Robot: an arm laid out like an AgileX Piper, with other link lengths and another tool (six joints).
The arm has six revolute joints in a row. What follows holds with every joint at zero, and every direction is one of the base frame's.
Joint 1 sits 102.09 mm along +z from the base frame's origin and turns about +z.
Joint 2 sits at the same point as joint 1 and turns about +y.
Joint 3 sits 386.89 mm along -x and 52.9 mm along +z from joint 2 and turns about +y.
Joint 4 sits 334.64 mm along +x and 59.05 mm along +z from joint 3 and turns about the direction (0.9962, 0, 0.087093).
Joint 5 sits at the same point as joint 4 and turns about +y.
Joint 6 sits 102.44 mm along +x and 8.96 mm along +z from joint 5 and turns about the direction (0.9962, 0, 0.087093).
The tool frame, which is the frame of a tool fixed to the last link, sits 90.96 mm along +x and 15 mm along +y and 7.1 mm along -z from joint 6; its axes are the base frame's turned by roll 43.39, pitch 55.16 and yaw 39.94 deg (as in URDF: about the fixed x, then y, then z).
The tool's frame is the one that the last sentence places.
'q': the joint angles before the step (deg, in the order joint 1, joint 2, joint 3, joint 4, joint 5, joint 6). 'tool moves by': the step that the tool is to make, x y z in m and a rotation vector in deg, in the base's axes. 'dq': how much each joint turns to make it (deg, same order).
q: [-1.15 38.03 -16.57 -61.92 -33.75 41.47]
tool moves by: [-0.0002 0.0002 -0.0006 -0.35 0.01 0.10]
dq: [0.01 -0.01 -0.01 -0.38 0.02 0.02]
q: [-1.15 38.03 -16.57 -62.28 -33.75 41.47]
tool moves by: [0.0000 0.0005 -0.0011 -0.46 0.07 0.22]
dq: [0.01 0.11 0.00 -0.49 -0.08 -0.01]
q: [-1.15 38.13 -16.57 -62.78 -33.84 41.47]
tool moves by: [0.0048 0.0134 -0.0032 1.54 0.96 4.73]
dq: [-0.01 3.74 -0.18 -0.04 -5.60 -0.01]
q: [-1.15 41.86 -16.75 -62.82 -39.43 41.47]
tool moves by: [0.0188 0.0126 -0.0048 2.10 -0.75 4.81]
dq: [0.01 7.98 -0.23 4.94 -8.76 -6.85]
